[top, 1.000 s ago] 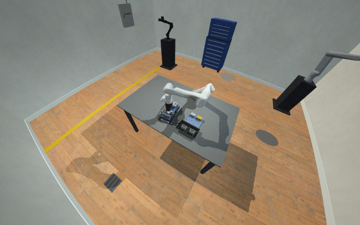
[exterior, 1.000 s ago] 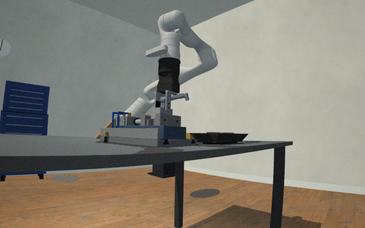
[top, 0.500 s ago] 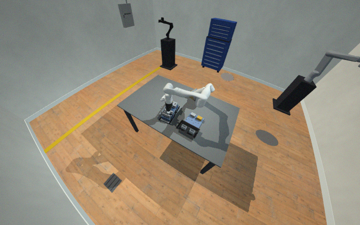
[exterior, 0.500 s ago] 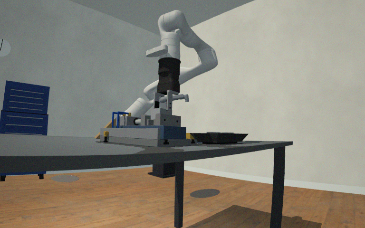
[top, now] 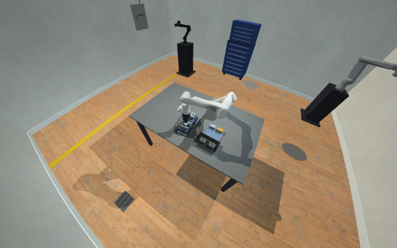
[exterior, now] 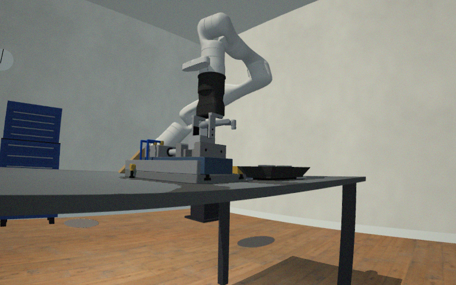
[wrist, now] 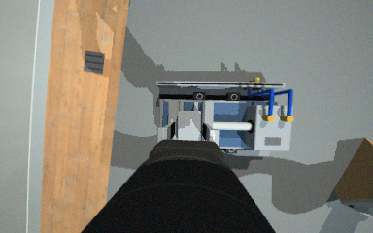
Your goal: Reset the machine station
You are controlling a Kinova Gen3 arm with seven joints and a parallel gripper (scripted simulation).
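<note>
Now: the gray blank 30 mm below my hand. The rest, counted from my hand: yellow brass blank: 350 mm to the left, 170 mm behind, 100 mm below.
</note>
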